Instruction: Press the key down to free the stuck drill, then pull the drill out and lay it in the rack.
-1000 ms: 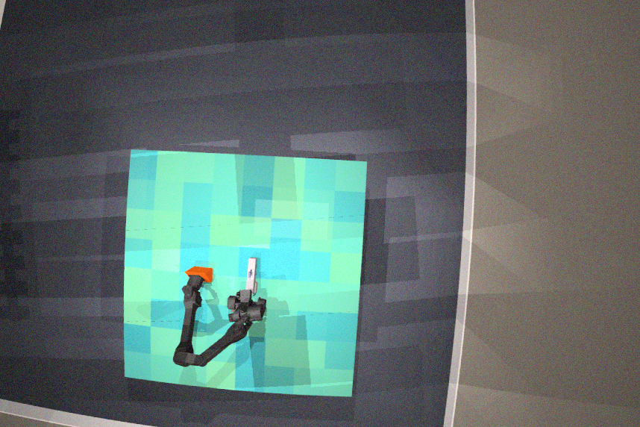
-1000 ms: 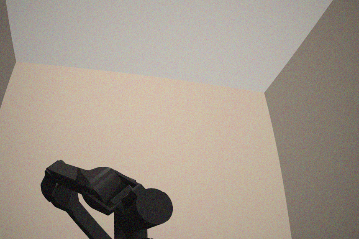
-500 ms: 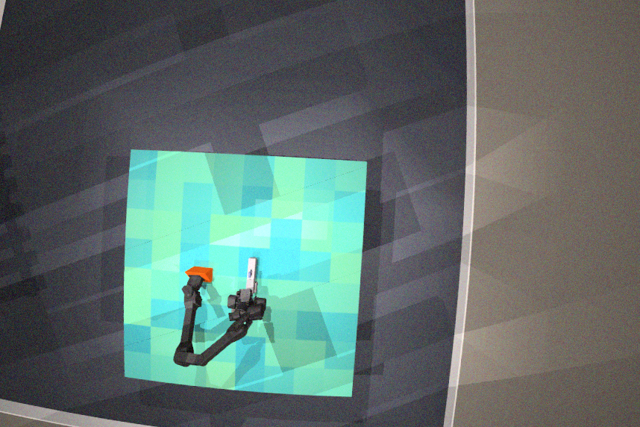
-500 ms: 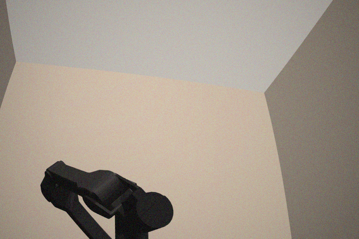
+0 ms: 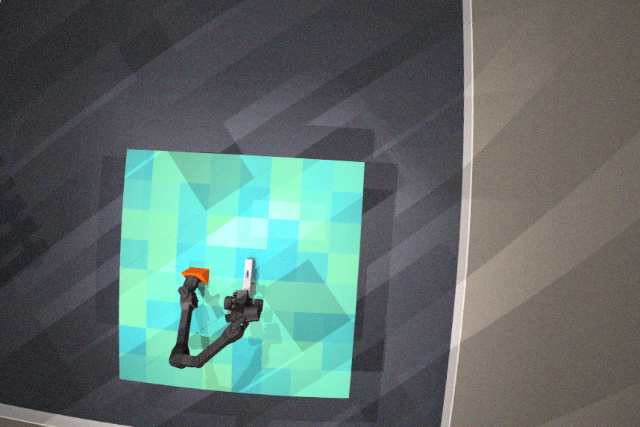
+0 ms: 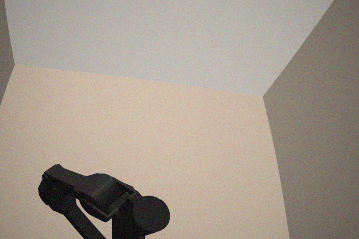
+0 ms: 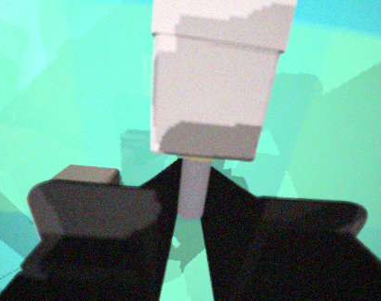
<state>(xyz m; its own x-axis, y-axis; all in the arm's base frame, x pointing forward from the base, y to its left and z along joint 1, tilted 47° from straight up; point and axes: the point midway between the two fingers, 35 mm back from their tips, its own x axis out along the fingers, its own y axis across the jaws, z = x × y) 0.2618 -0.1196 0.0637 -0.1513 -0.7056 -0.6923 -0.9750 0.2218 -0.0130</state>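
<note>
The drill is 5 cm to the left of my gripper tip, 3 cm above it and 1 cm ahead of it.
</note>
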